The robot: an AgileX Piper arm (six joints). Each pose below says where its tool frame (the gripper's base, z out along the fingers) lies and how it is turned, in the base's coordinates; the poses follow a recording.
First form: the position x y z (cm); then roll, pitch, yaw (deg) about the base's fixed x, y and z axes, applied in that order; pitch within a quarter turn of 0, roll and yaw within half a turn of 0.
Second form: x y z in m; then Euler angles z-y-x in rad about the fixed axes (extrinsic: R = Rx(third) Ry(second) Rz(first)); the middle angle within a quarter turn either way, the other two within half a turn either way. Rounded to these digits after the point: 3 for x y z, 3 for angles.
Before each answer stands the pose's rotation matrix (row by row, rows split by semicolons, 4 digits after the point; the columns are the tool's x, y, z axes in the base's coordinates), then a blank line. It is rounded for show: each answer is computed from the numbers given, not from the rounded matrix.
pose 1, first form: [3.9 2.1 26.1 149.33 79.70 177.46]
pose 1, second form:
-0.1786 -0.4633 0.8680; 0.0079 0.8815 0.4721; -0.9839 0.0912 -0.1538

[0.039 0.021 0.261 1.939 1.051 -1.886]
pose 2, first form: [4.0 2.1 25.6 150.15 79.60 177.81]
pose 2, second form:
-0.1804 -0.4561 0.8715; 0.0069 0.8854 0.4648; -0.9836 0.0898 -0.1566

[0.040 0.021 0.256 1.947 1.058 -1.896]
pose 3, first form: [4.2 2.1 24.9 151.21 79.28 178.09]
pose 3, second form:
-0.1859 -0.4437 0.8767; 0.0062 0.8917 0.4526; -0.9825 0.0896 -0.1630

[0.042 0.021 0.249 1.968 1.069 -1.916]
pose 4, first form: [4.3 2.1 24.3 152.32 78.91 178.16]
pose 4, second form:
-0.1923 -0.4272 0.8835; 0.0062 0.8997 0.4364; -0.9813 0.0894 -0.1703

[0.043 0.021 0.243 1.994 1.083 -1.943]
